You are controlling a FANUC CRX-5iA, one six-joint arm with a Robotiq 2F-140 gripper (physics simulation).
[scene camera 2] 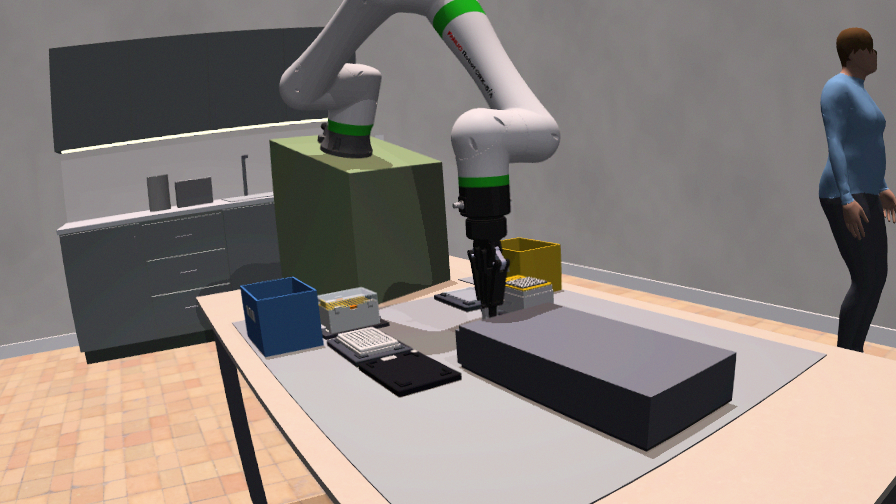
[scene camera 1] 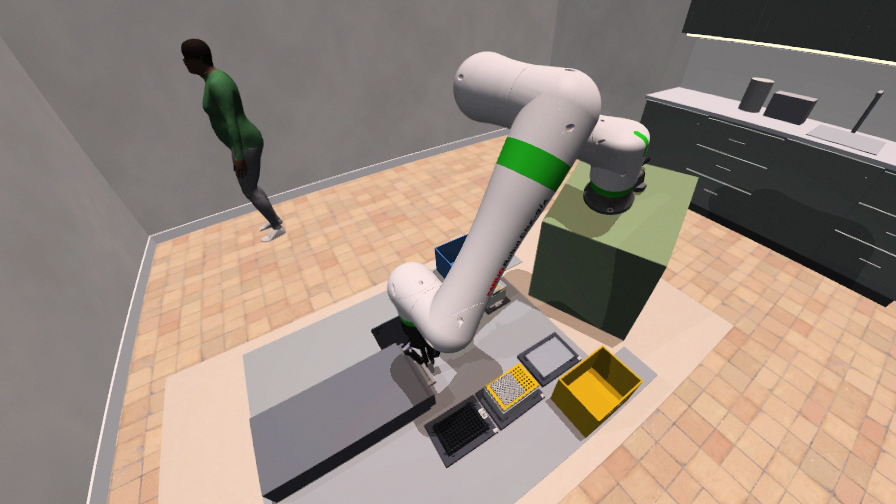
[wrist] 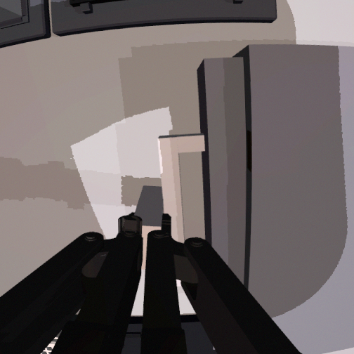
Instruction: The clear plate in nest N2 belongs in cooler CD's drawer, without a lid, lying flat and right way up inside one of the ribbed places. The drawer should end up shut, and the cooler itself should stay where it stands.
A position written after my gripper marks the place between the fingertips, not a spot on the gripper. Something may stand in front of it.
Observation:
I see my gripper [wrist: 152,202], a grey cooler [scene camera 2: 640,386] and a white plate [scene camera 2: 370,341].
The grey cooler shows as well in scene camera 1 [scene camera 1: 297,441].

